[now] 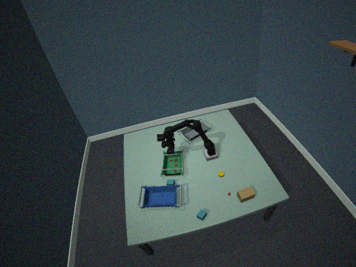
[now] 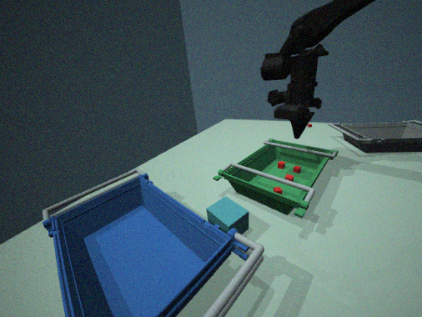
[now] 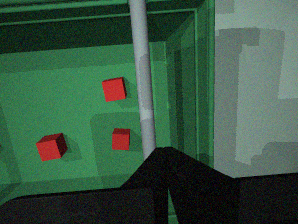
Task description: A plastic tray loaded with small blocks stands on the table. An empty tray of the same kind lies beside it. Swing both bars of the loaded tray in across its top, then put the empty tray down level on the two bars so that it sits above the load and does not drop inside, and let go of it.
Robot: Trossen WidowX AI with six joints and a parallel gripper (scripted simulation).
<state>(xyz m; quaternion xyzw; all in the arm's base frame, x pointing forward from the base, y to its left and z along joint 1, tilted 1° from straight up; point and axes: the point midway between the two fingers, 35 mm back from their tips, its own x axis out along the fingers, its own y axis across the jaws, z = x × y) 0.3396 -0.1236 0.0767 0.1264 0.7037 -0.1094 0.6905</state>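
My gripper tip is 310 mm past the grey tray, 250 mm to the left of it and 50 mm above it. Round my gripper tip: brown box 630 mm to the left, 410 mm behind, 60 mm below; then yellow block 360 mm to the left, 330 mm behind, 80 mm below.
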